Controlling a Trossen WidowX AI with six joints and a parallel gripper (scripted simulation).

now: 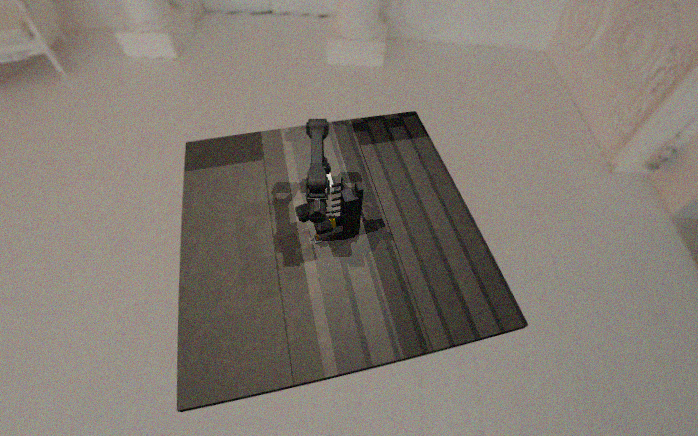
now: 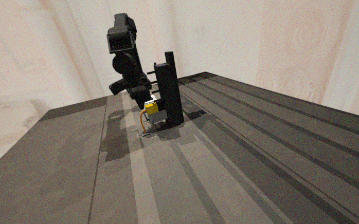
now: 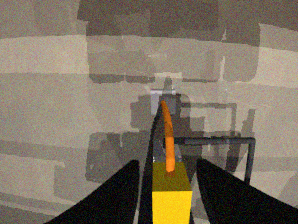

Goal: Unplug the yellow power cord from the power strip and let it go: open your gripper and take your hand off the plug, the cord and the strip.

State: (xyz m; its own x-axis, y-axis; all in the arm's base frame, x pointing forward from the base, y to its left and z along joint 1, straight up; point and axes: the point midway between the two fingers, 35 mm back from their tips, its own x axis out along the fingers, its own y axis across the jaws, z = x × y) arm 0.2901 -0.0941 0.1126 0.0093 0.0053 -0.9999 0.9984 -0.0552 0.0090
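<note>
The yellow plug lies 60 mm to the left of my gripper tip and 10 mm below it.
</note>
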